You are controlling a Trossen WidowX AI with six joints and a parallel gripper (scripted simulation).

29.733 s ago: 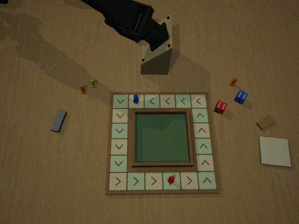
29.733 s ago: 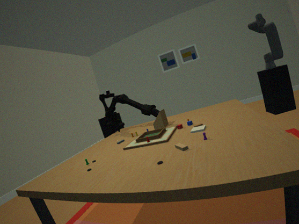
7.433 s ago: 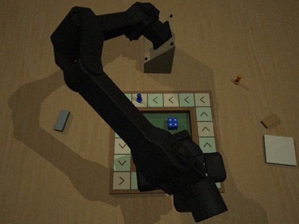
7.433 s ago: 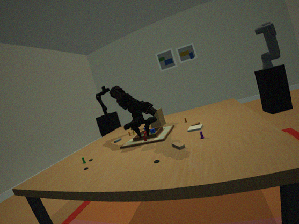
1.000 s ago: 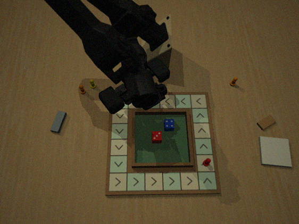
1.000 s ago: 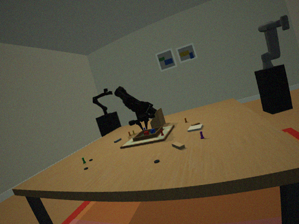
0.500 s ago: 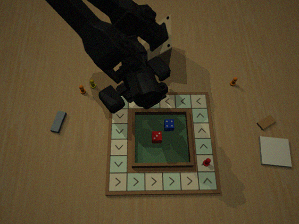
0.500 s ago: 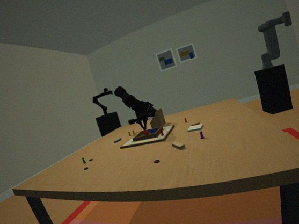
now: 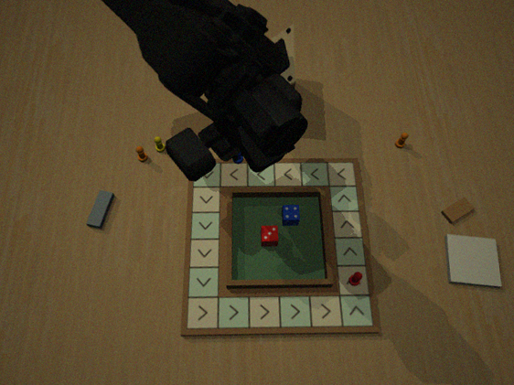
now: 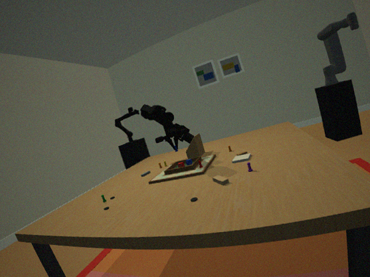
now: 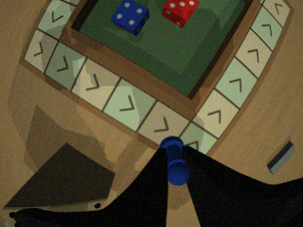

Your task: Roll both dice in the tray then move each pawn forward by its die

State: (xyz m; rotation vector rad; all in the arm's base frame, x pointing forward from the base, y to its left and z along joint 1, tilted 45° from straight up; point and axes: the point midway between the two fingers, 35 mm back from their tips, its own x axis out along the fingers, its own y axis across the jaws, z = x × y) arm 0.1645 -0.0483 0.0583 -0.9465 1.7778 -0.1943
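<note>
Now: the green tray 11 cm ahead of my gripper tip, 5 cm to the left of it and 9 cm below it. Round my gripper tip: yellow pawn (8 cm behind, 13 cm to the right, 8 cm below); grey block (2 cm ahead, 23 cm to the right, 9 cm below); blue pawn (1 cm above).
</note>
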